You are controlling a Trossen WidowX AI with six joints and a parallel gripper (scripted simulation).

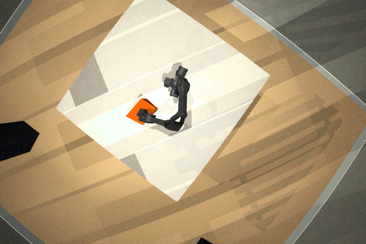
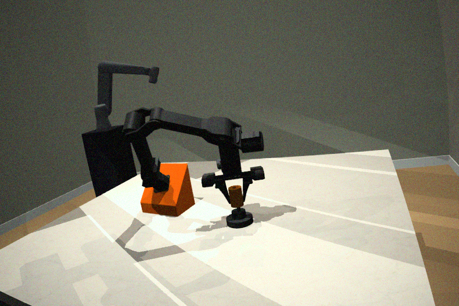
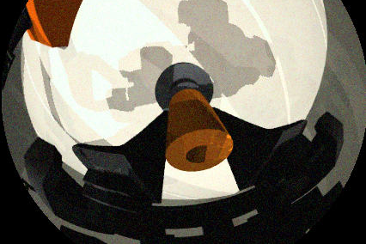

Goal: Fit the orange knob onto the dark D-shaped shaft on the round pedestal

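The orange knob is 2 cm above my gripper tip. Also, from my gripper tip: round dark pedestal 4 cm below.
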